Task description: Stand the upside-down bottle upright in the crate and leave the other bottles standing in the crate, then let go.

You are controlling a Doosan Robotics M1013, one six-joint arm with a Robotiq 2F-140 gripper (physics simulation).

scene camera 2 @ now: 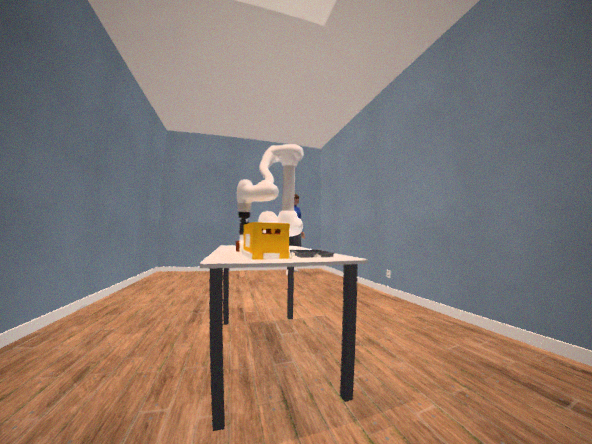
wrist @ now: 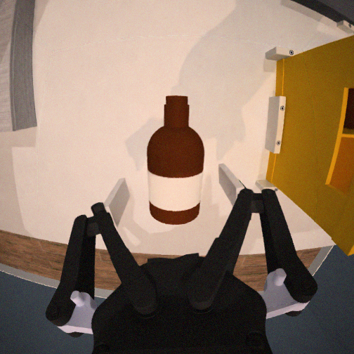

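Observation:
A brown bottle (scene camera 2: 238, 246) (wrist: 176, 160) with a white label lies on its side on the table, outside the crate; its neck points to the top of the wrist view. My gripper (scene camera 2: 241, 241) (wrist: 172, 180) is open and empty, pointing down above the bottle. In the wrist view its fingers stand to the left and right of the bottle's labelled lower part, apart from it. The yellow crate (scene camera 2: 270, 247) (wrist: 305, 130) stands to the right of the bottle. Brown glass shows through its hand opening; how the bottles inside stand is hidden by the crate's walls.
White blocks (wrist: 276, 125) line the crate's base on the table (scene camera 2: 227, 256) (wrist: 95, 90). A black tray (scene camera 2: 312, 253) lies right of the crate. A grey ridged object (wrist: 22, 65) is at the wrist view's left edge. A person (scene camera 2: 297, 212) stands behind the arm.

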